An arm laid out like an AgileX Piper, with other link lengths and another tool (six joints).
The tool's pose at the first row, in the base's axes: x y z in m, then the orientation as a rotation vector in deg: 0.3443 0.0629 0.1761 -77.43 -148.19 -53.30
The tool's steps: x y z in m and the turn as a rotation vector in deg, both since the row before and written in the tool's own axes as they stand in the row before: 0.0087 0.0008 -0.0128 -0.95 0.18 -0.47; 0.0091 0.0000 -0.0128 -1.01 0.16 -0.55; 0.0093 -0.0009 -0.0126 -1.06 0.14 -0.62; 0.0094 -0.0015 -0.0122 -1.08 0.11 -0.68; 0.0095 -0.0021 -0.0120 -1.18 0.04 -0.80; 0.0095 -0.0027 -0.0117 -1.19 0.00 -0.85; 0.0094 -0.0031 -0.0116 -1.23 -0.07 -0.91; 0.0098 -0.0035 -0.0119 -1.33 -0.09 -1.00; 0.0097 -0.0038 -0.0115 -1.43 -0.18 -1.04; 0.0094 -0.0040 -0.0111 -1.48 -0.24 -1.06; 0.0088 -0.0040 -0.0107 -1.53 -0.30 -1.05
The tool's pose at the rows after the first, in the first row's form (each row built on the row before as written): 0.3370 0.0625 0.1898 -76.96 -148.37 -54.80; 0.3287 0.0619 0.2031 -76.42 -148.62 -56.39; 0.3194 0.0610 0.2157 -75.82 -148.93 -58.05; 0.3095 0.0600 0.2275 -75.16 -149.30 -59.74; 0.2989 0.0587 0.2387 -74.43 -149.80 -61.57; 0.2877 0.0572 0.2491 -73.66 -150.35 -63.42; 0.2761 0.0554 0.2588 -72.87 -150.98 -65.31; 0.2636 0.0534 0.2683 71.28 150.17 66.70; 0.2509 0.0513 0.2770 69.57 149.06 68.03; 0.2382 0.0490 0.2848 67.85 147.84 69.32; 0.2258 0.0465 0.2917 66.16 146.51 70.59
